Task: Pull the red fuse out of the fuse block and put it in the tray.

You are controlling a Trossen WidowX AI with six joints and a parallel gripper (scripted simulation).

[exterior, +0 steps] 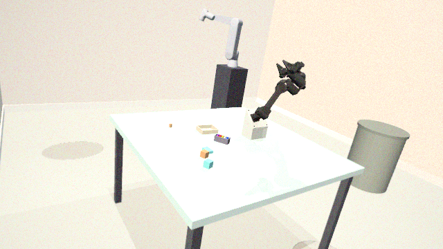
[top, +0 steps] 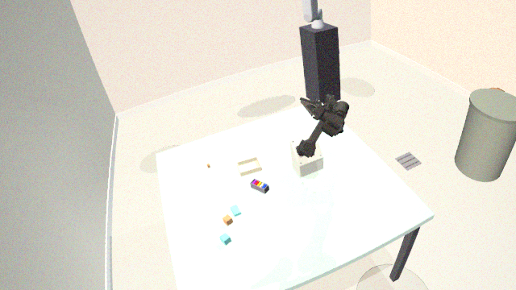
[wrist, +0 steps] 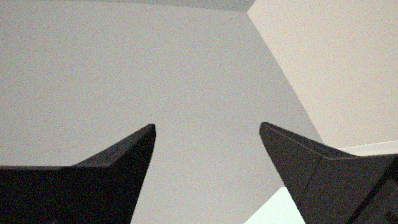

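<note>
Now: gripper tip 200 mm short of the red fuse, 200 mm to the left of it and 560 mm above it. Also, from my gripper tip: tan tray (180 mm ahead, 380 mm to the right, 580 mm below).
</note>
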